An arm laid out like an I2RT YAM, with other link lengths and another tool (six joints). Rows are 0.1 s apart.
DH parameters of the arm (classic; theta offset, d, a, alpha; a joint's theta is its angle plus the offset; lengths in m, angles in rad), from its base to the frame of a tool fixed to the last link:
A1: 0 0.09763 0.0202 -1.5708
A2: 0 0 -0.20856 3.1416
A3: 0.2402 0 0.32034 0
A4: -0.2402 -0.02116 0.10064 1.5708
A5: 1.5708 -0.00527 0 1.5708
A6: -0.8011 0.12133 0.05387 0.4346
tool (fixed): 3.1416 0.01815 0 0
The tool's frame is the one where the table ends.
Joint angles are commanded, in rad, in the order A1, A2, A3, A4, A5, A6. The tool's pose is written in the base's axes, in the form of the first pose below.
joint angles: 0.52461 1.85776 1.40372 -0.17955 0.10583 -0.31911
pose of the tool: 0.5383, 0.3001, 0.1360, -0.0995, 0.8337, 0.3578, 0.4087
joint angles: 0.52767 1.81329 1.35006 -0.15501 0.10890 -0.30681
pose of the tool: 0.5306, 0.2966, 0.1389, -0.0955, 0.8291, 0.3623, 0.4149
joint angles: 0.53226 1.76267 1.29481 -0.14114 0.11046 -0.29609
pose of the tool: 0.5210, 0.2933, 0.1418, -0.0927, 0.8260, 0.3664, 0.4181
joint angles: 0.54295 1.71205 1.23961 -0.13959 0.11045 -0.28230
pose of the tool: 0.5086, 0.2924, 0.1413, -0.0908, 0.8257, 0.3710, 0.4151
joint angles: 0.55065 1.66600 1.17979 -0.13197 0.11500 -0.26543
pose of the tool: 0.4973, 0.2891, 0.1366, -0.0852, 0.8266, 0.3732, 0.4126
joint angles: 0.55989 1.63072 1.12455 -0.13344 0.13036 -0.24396
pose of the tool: 0.4863, 0.2847, 0.1263, -0.0755, 0.8319, 0.3696, 0.4070
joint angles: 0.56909 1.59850 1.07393 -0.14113 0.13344 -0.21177
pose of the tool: 0.4750, 0.2813, 0.1148, -0.0628, 0.8371, 0.3716, 0.3966
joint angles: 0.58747 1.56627 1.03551 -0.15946 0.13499 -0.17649
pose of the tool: 0.4620, 0.2825, 0.1072, -0.0529, 0.8412, 0.3762, 0.3849
